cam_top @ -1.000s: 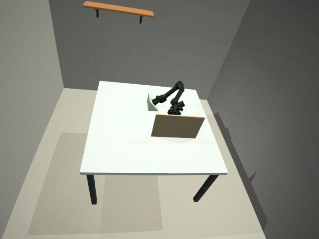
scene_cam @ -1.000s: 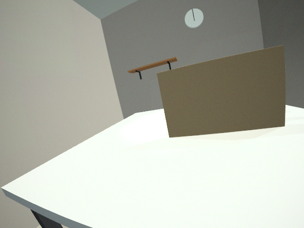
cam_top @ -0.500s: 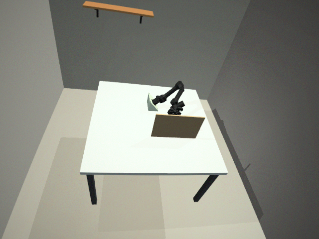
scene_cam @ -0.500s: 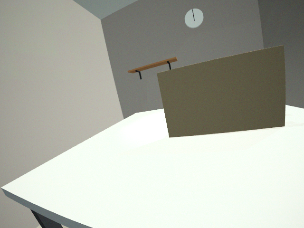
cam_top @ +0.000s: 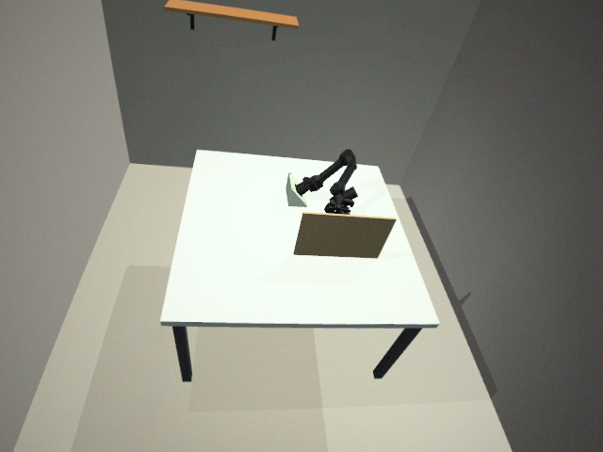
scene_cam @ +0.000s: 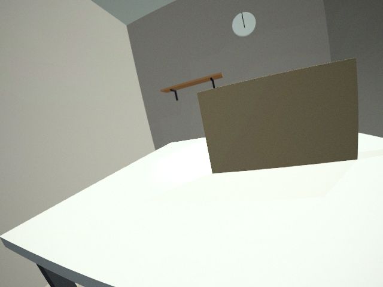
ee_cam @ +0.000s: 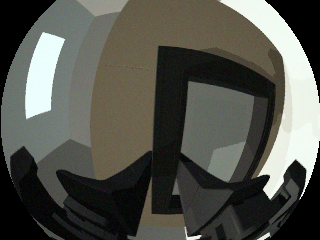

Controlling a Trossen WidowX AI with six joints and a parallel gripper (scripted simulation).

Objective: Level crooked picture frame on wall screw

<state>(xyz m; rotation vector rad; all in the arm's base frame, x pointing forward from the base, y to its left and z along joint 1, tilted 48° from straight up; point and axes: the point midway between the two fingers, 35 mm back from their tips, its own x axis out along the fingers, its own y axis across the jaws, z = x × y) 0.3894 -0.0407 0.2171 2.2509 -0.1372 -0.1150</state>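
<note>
Now: gripper tip 1 cm to the left of the picture frame and 5 cm above it. From my gripper tip the other things lie so: tan wall panel (2 cm ahead, 1 cm to the left, 7 cm below).
</note>
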